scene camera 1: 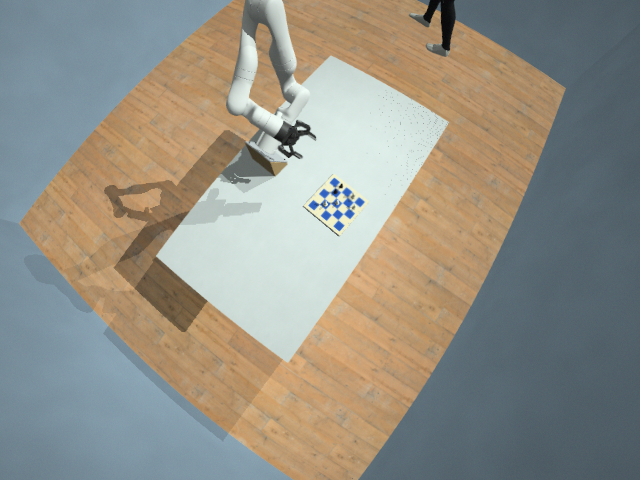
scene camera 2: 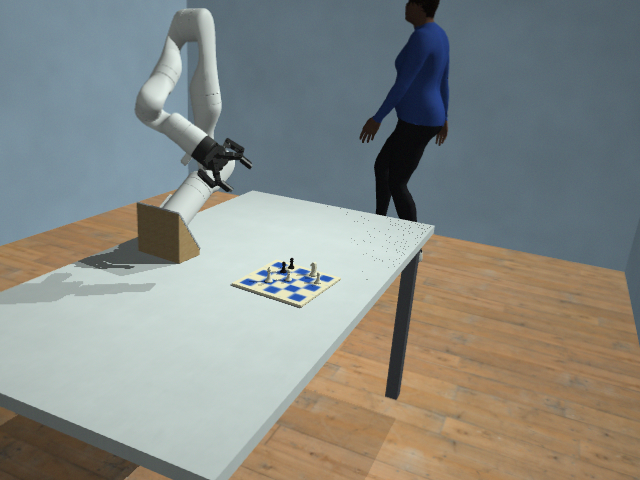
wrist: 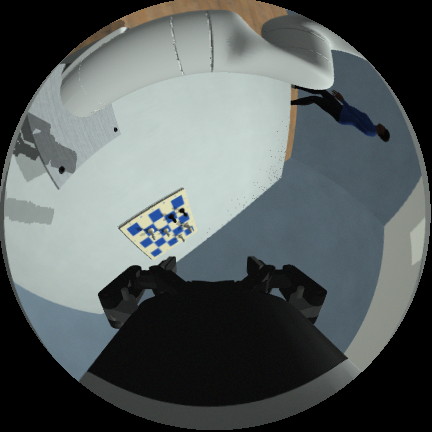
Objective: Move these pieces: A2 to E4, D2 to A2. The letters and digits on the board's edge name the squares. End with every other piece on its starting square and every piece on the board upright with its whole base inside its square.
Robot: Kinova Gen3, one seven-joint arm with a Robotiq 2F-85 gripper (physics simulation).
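Frame: origin at the arm's base, x ahead, y left, z up, level; metres.
Where they show: gripper, between the fingertips: (scene camera 1: 309,148) (scene camera 2: 241,179) (wrist: 211,264); arm's base, origin of its link: (scene camera 1: 265,149) (scene camera 2: 166,227) (wrist: 83,90).
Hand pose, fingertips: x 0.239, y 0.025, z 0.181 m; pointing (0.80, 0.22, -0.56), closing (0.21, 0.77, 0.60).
Each offset is from my fingertips to the top centre of the thing. Level surfaces: height alone.
The blue and cream board @[dy -0.050, dx +0.181, dz -0.248 m] (scene camera 1: 338,225) (scene camera 2: 297,297) (wrist: 156,252) lies flat on the table; its edge letters are too small to read, so I cannot tell which pieces are on A2 and D2. Two black pieces stand on it, one black piece @[dy +0.034, dx +0.152, dz -0.216 m] (scene camera 1: 340,185) (scene camera 2: 291,263) and another black piece @[dy -0.004, dx +0.145, dz -0.216 m] (scene camera 1: 335,191) (scene camera 2: 283,267). Several pale pieces stand there too: a tall pale piece @[dy -0.084, dx +0.139, dz -0.204 m] (scene camera 1: 325,203) (scene camera 2: 268,276), a pale middle piece @[dy -0.048, dx +0.181, dz -0.216 m] (scene camera 1: 337,203) (scene camera 2: 288,276), a pale knight @[dy +0.021, dx +0.226, dz -0.208 m] (scene camera 2: 313,269) and a small pale piece @[dy -0.022, dx +0.259, dz -0.216 m] (scene camera 2: 317,279). My gripper (scene camera 1: 306,146) (scene camera 2: 239,177) (wrist: 211,264) is open and empty, high above the table, away from the board.
The white table @[dz -0.255 m] (scene camera 1: 248,273) (scene camera 2: 155,361) (wrist: 210,135) carries the wedge-shaped arm mount (scene camera 1: 276,168) (scene camera 2: 160,232) beside the board. A person (scene camera 2: 423,77) (wrist: 356,120) in a blue top stands beyond the table's far end. Arm shadows fall near the mount.
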